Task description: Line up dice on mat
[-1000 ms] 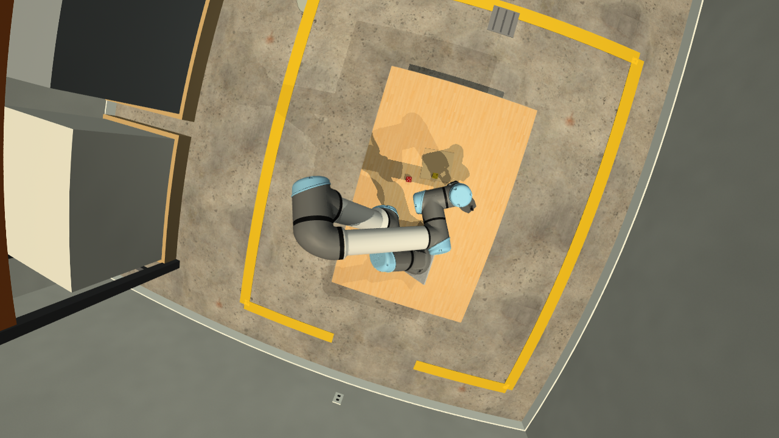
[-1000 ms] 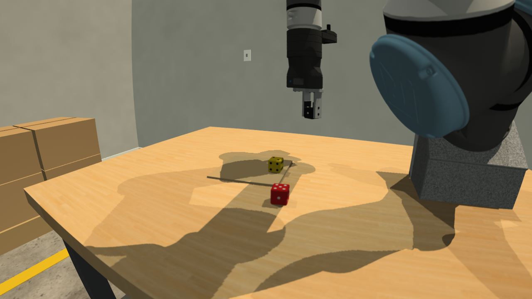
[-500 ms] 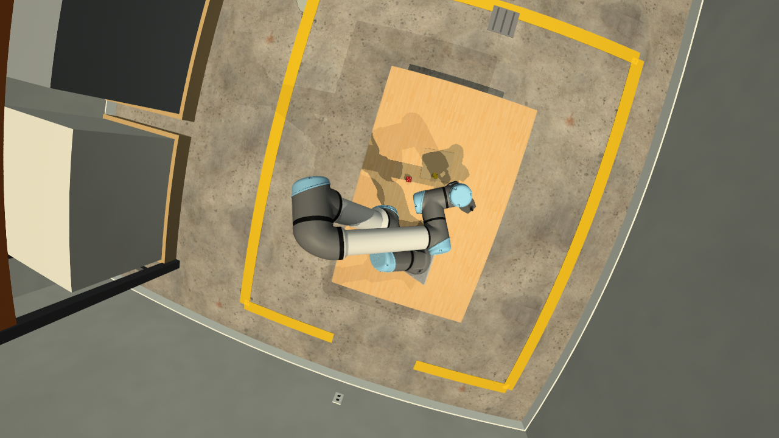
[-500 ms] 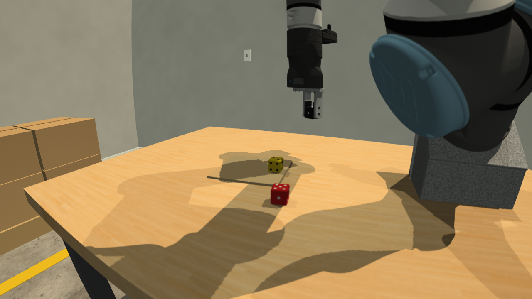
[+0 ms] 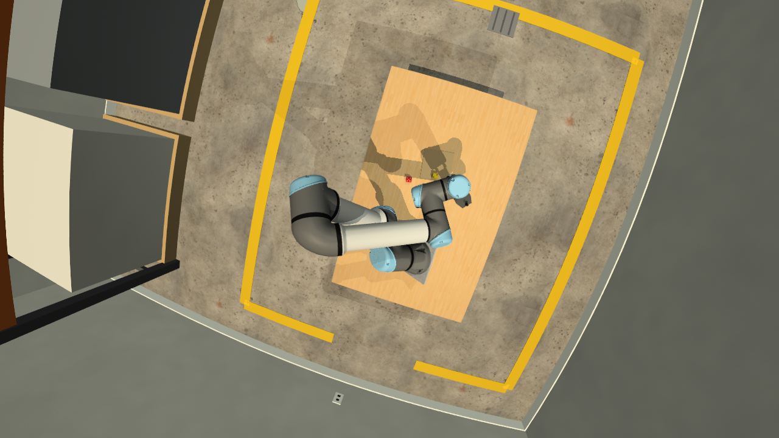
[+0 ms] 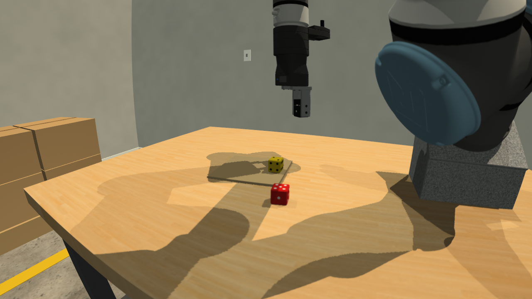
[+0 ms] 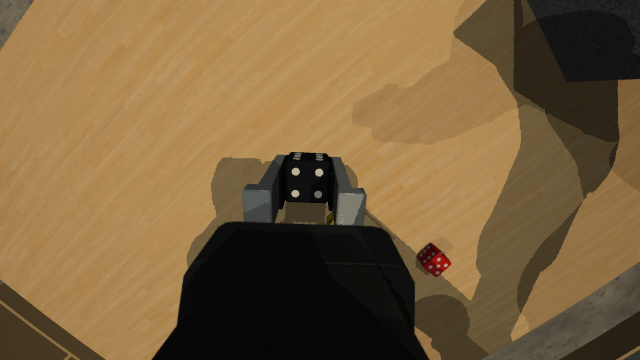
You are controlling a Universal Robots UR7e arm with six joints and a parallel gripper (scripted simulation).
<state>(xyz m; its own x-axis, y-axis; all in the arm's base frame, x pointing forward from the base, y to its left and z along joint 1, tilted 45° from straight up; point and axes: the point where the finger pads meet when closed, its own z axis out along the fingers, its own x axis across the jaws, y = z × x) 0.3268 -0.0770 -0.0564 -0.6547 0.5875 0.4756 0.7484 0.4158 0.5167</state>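
The tan mat is 8 cm ahead of my hand, 8 cm to the left of it and 12 cm below it. The rest, counted from my hand: red die: 20 cm to the left, 11 cm below; then black die: 1 cm below; then yellow die: 4 cm ahead, 8 cm to the left, 11 cm below.
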